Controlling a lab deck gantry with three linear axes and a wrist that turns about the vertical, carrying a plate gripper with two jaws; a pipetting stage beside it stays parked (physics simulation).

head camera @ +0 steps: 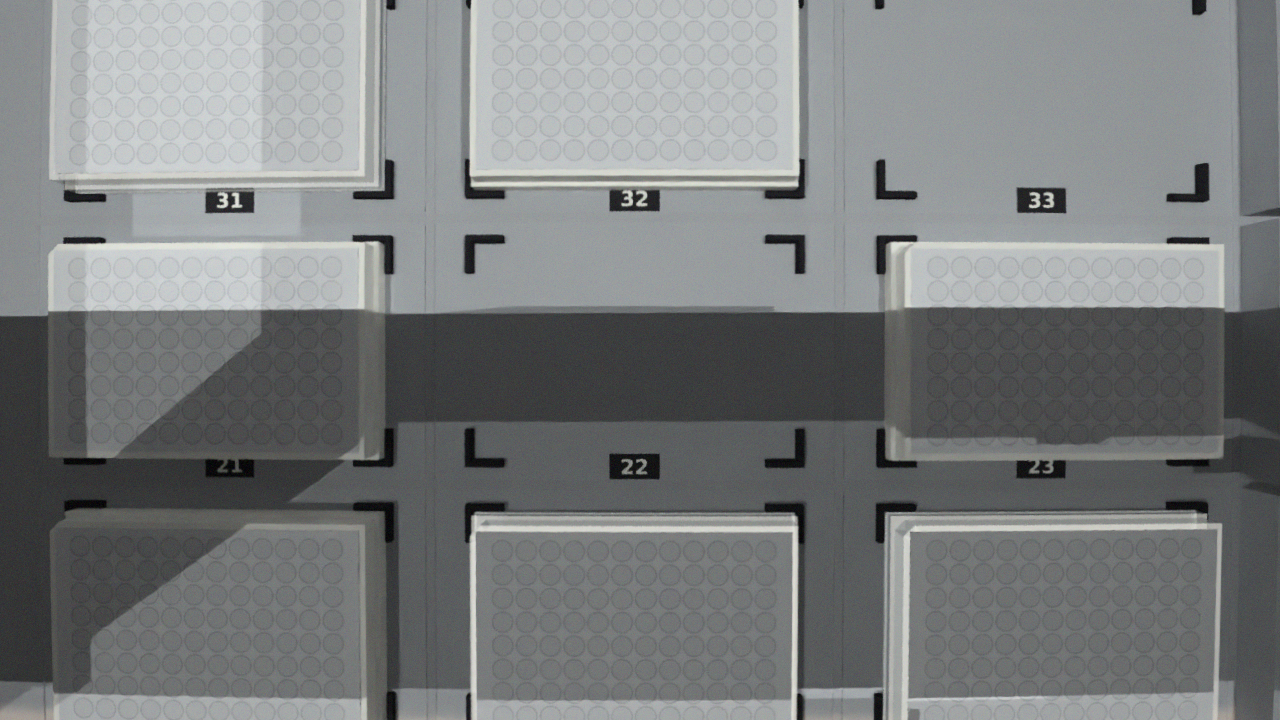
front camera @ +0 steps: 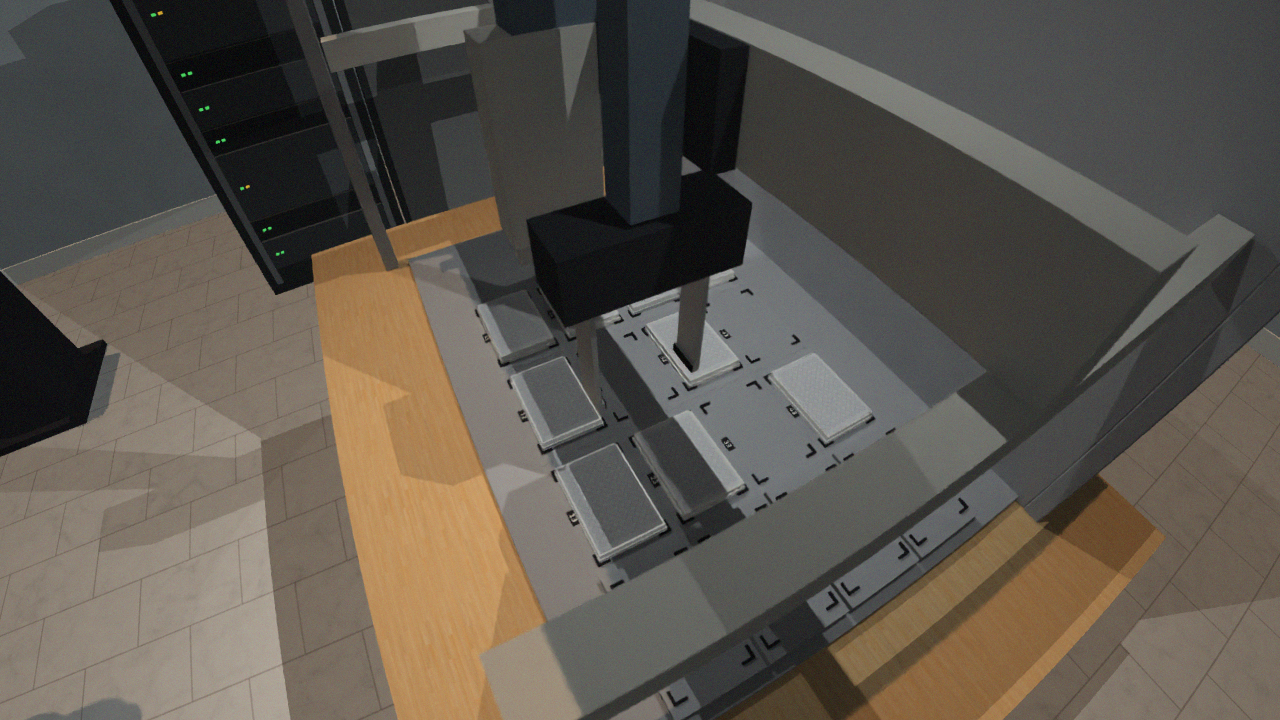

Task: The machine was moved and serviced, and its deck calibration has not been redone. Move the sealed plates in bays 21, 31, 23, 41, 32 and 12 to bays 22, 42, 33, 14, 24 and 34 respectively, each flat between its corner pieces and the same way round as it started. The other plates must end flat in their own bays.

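Places are measured from the robot's base along level axes (x ahead, y left, z up), in centimetres.
Pixels of known places: gripper, fingertip midpoint: (front camera: 641, 378); robot's base at its link origin: (front camera: 475, 314).
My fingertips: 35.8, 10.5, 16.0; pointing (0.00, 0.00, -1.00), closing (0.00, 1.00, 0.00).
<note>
For each thing: its top centre in the pictures, then the offset to it from my fingertips, as dx, dy, dz. "*": a spot on its surface instead.
- bay 22 at a spot on its surface: (head camera: 633, 277) * -13.3, +7.7, -16.0
- bay 21 at a spot on its surface: (head camera: 210, 358) * -29.4, +4.6, -14.6
- bay 31 at a spot on its surface: (head camera: 210, 89) * -29.5, +14.8, -14.6
- bay 23 at a spot on its surface: (head camera: 1065, 358) (front camera: 685, 458) * +3.0, +4.5, -14.6
- bay 32 at a spot on its surface: (head camera: 633, 89) * -13.3, +14.6, -14.6
- bay 12 at a spot on its surface: (head camera: 633, 617) (front camera: 558, 394) * -13.4, -5.3, -14.6
- Bay 33 at a spot on its surface: (head camera: 1041, 98) * +3.2, +15.0, -16.0
- bay 11 at a spot on its surface: (head camera: 214, 617) (front camera: 517, 321) * -29.4, -5.4, -14.6
- bay 13 at a spot on its surface: (head camera: 1065, 617) (front camera: 612, 493) * +3.1, -5.4, -14.6
- bay 43 at a spot on its surface: (front camera: 820, 395) * +3.6, +25.6, -14.6
My gripper (front camera: 640, 383) is open and empty. Its jaws hang above bay 22 (head camera: 633, 277), which holds no plate. White plates lie in bay 21 (head camera: 210, 358), bay 31 (head camera: 210, 89), bay 23 (front camera: 689, 461) (head camera: 1065, 358), bay 32 (front camera: 711, 344) (head camera: 633, 89) and bay 12 (front camera: 556, 401) (head camera: 633, 617). Bay 33 (head camera: 1041, 98) holds no plate. In the front view the gripper body hides much of the plates at the far side, so the plate in bay 41 cannot be made out clearly. The jaws do not show in the head view.
Other plates lie in bay 11 (front camera: 517, 326) (head camera: 214, 617), bay 13 (front camera: 611, 499) (head camera: 1065, 617) and bay 43 (front camera: 820, 395). The parked pipetting stage (front camera: 537, 134) stands behind the gripper. A grey frame beam (front camera: 760, 537) crosses in front, over the deck's near side.
</note>
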